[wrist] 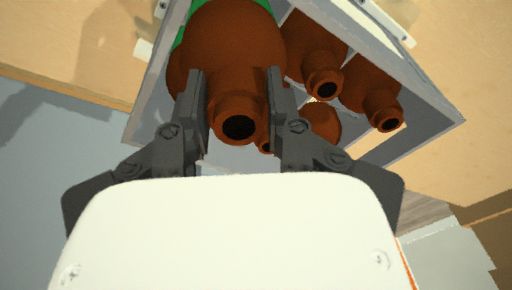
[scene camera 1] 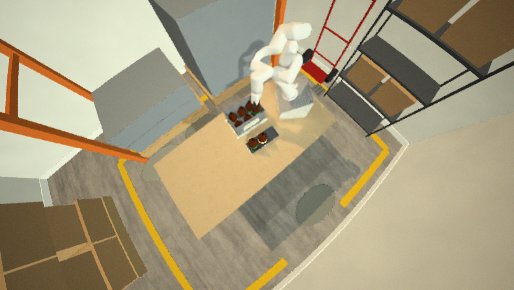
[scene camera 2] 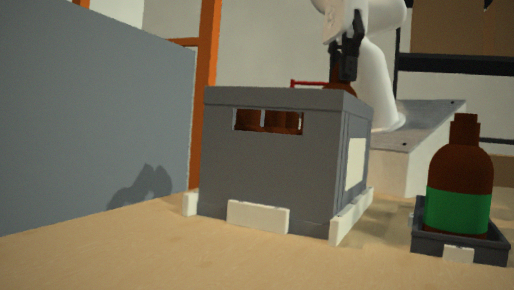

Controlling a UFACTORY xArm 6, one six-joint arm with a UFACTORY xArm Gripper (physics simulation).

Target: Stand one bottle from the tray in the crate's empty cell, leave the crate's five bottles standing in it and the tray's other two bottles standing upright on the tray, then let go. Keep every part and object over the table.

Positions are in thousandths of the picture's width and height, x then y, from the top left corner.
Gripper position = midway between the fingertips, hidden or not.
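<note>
The gripper is visible in scene camera 2, at (scene camera 2: 666, 284), and in the wrist view, the gripper (wrist: 464, 305). Also visible: a green-labelled bottle (scene camera 2: 892, 681), a green-labelled bottle (wrist: 458, 178) and a green-labelled bottle (wrist: 339, 267).
</note>
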